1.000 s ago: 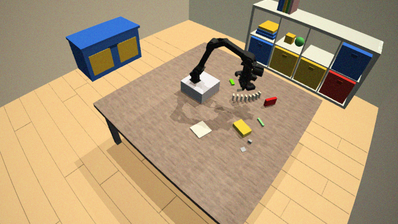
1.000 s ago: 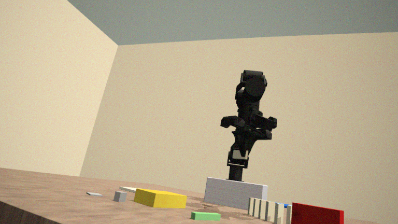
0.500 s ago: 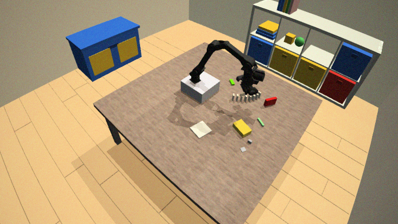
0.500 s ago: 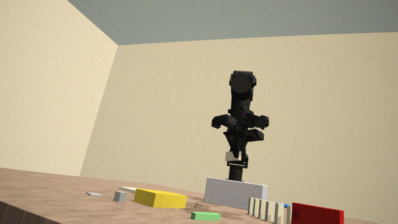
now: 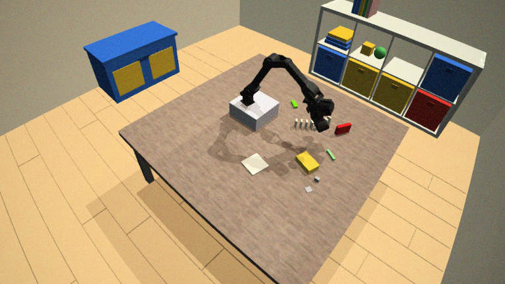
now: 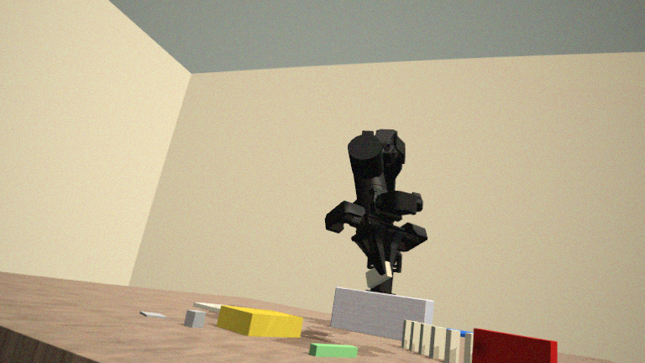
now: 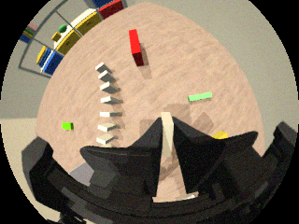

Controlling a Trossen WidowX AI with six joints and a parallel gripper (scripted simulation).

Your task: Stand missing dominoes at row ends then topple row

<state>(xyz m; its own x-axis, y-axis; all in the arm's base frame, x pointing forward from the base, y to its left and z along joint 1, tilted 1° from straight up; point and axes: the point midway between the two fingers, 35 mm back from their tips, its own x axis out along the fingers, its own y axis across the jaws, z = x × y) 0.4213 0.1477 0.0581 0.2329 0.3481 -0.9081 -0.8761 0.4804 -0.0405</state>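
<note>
My gripper tip is 120 mm short of the green stick, 110 mm above it and 10 mm to the left of it. The rest, counted from my gripper tip: grey cube 200 mm to the right, 180 mm ahead, 110 mm below; yellow block 170 mm to the right, 100 mm below, 80 mm ahead; red block 190 mm to the left, 90 mm below, 50 mm ahead.
</note>
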